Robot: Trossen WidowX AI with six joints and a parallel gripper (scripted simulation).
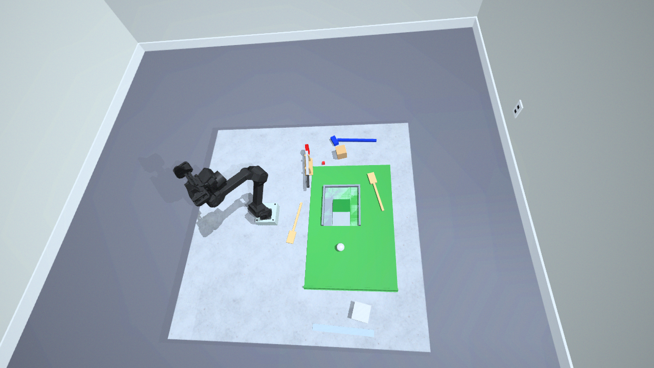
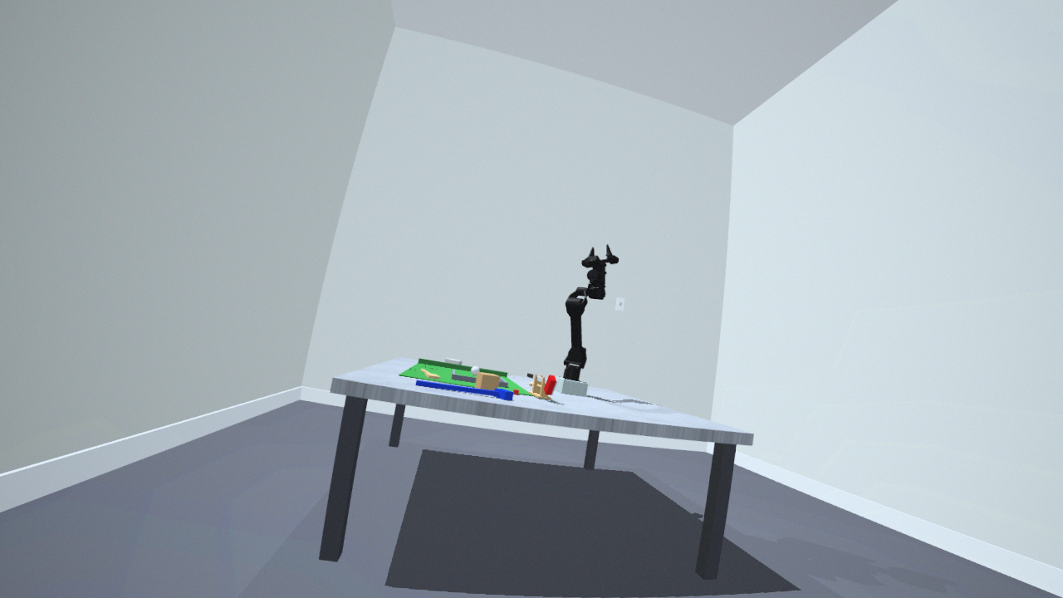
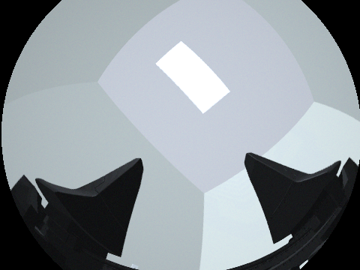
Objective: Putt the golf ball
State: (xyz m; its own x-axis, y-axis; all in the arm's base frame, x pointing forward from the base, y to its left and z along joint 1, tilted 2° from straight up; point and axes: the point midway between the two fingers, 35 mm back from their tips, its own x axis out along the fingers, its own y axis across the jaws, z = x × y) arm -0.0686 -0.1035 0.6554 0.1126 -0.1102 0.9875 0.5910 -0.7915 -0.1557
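The red putter is 320 mm ahead of my gripper tip, 410 mm to the left of it and 690 mm below it. Round my gripper tip: green mat: 570 mm ahead, 50 mm to the left, 750 mm below; wooden stand: 320 mm ahead, 420 mm to the left, 710 mm below; white golf ball: 510 mm ahead, 100 mm to the right, 720 mm below.
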